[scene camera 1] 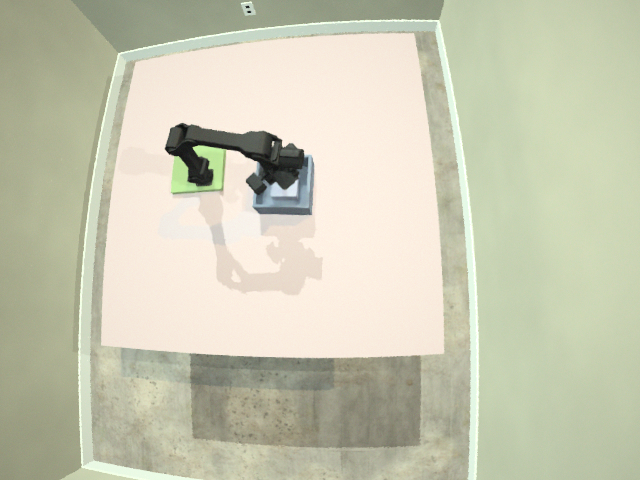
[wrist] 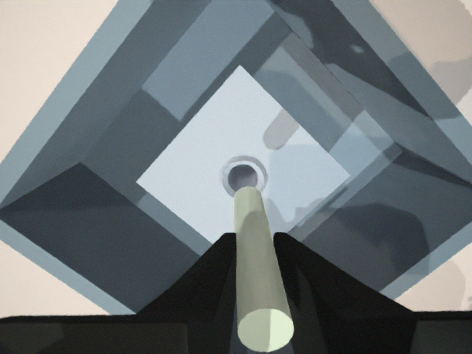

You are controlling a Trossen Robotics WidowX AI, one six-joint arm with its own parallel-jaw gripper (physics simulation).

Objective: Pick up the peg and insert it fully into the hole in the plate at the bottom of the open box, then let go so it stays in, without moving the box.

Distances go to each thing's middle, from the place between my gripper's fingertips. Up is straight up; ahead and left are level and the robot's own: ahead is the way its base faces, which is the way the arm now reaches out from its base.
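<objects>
You'd find the blue-grey box [scene camera 1: 264, 204] with my gripper 8 cm above it. The plate [wrist: 195, 177] is 10 cm below my hand, and the pale green peg [wrist: 263, 312] is right at my hand. Going by their middles, that peg is the nearest to my gripper of the things named here.
</objects>
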